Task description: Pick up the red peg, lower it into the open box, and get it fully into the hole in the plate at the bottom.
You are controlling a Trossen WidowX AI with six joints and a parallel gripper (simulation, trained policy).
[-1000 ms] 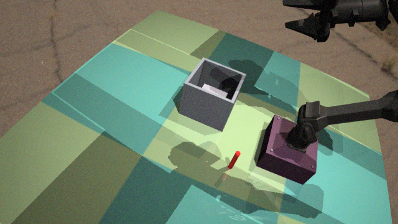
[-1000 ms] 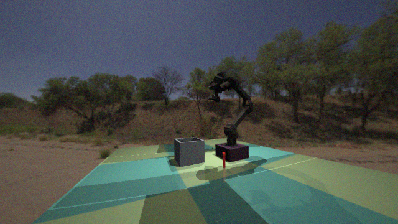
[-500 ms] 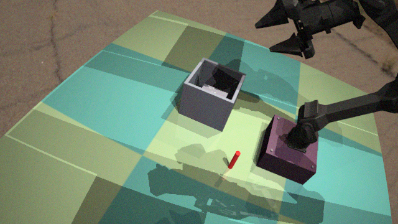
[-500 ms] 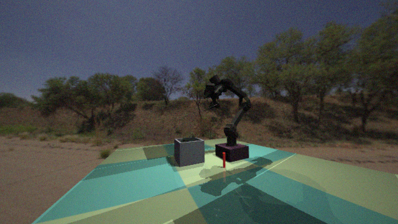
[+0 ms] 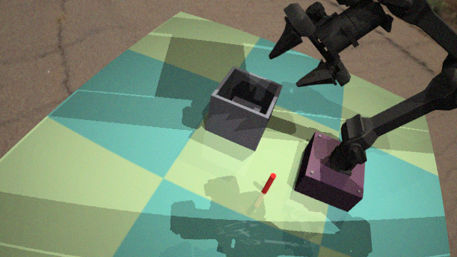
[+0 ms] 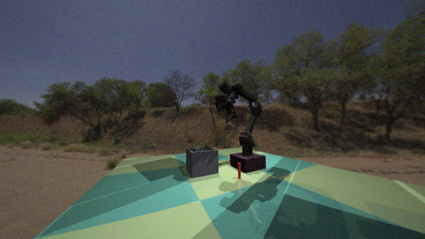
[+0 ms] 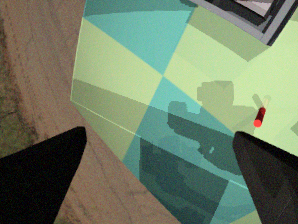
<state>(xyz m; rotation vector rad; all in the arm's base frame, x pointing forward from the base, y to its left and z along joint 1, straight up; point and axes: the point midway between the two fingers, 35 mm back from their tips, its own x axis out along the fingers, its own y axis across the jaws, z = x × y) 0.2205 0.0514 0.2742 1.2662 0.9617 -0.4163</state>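
My gripper tip is now 290 mm above the red peg, 60 mm to the right of it and 60 mm past it. Round my gripper tip: plate: 280 mm below, 150 mm to the right, 70 mm ahead.
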